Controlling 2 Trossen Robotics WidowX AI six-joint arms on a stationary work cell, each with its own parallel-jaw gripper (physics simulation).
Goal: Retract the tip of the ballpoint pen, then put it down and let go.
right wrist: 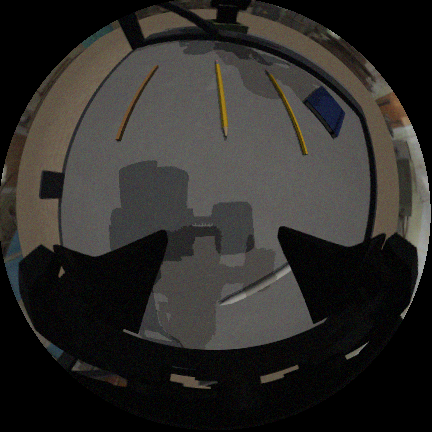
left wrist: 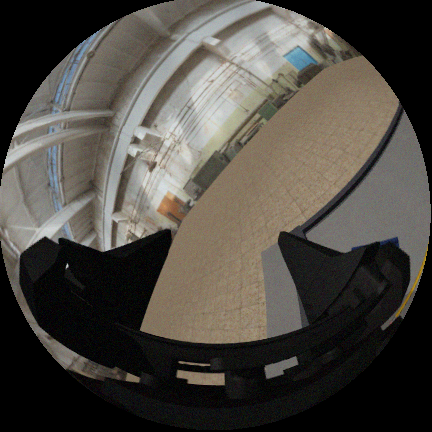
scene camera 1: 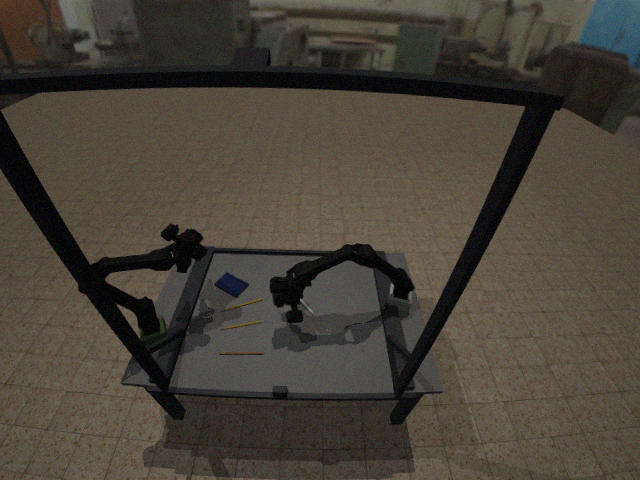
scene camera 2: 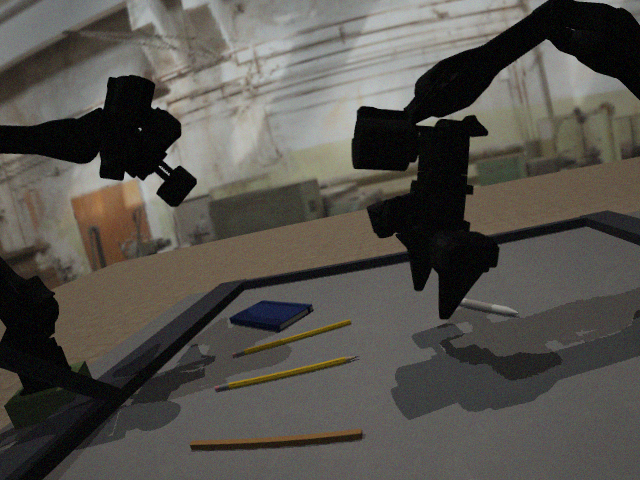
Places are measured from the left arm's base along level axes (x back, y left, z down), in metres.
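Pixels of known places: left gripper, fingertip midpoint: (left wrist: 226,236) (scene camera 2: 161,166); right gripper, fingertip midpoint: (right wrist: 223,234) (scene camera 1: 286,312) (scene camera 2: 430,303); left arm's base at its link origin: (scene camera 1: 151,327); right arm's base at its link origin: (scene camera 1: 401,293).
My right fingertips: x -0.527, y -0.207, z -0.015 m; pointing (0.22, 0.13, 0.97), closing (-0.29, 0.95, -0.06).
For each thing: its top centre in the pictures, then the offset to it from my right fingertips. Level surfaces: height alone.
- white ballpoint pen at its top centre: (right wrist: 266,285) (scene camera 2: 476,299) (scene camera 1: 304,303) dx -0.105, dy +0.036, dz +0.042 m
- grey table at its surface level: dz +0.055 m
- blue notebook at its top centre: (scene camera 2: 269,311) (right wrist: 329,106) (scene camera 1: 231,283) dx +0.146, dy +0.303, dz +0.043 m
- brown stick at its top centre: (scene camera 2: 270,439) (right wrist: 136,92) (scene camera 1: 241,352) dx +0.232, dy -0.055, dz +0.048 m
A white ballpoint pen (scene camera 1: 307,306) (scene camera 2: 488,307) (right wrist: 260,286) lies on the grey table (scene camera 1: 320,372). In the right wrist view its pointed end shows between the fingers, while its other end is hidden behind the finger at the right of the picture. Whether its writing tip is out is too small to tell. My right gripper (scene camera 2: 432,302) (right wrist: 223,234) is open and empty, pointing down above the table close to the pen. My left gripper (left wrist: 226,236) is open and empty, raised above the far left side of the table, away from the pen.
A blue notebook (scene camera 1: 231,284) (scene camera 2: 271,315) (right wrist: 326,111), two yellow pencils (scene camera 1: 242,325) (scene camera 2: 292,338) and a brown stick (scene camera 1: 241,353) (scene camera 2: 276,440) (right wrist: 135,102) lie on the left part of the table. Dark frame posts (scene camera 1: 473,242) rise at the table's sides.
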